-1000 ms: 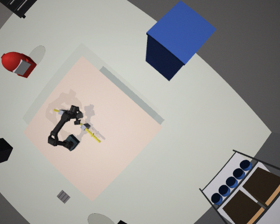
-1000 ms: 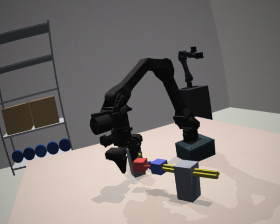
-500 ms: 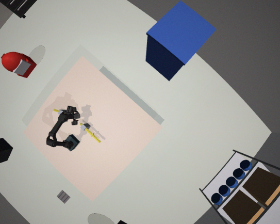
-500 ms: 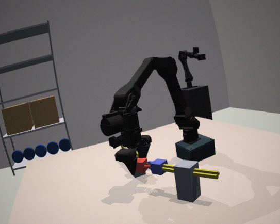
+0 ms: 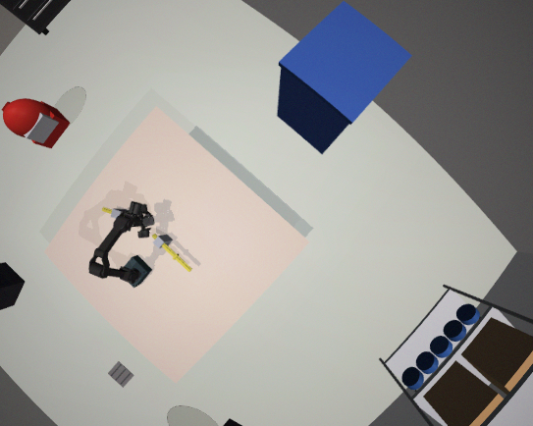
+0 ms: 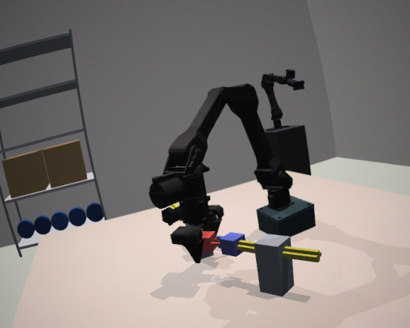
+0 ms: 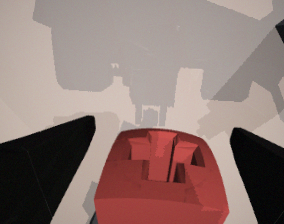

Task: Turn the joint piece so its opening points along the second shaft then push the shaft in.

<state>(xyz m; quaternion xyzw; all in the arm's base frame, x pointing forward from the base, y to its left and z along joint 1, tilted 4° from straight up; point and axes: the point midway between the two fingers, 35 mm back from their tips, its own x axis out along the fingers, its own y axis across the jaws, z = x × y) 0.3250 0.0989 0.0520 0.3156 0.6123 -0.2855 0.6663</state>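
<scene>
My gripper tip is now 40 mm below the red joint piece, 10 mm to the right of it and 10 mm past it.
</scene>
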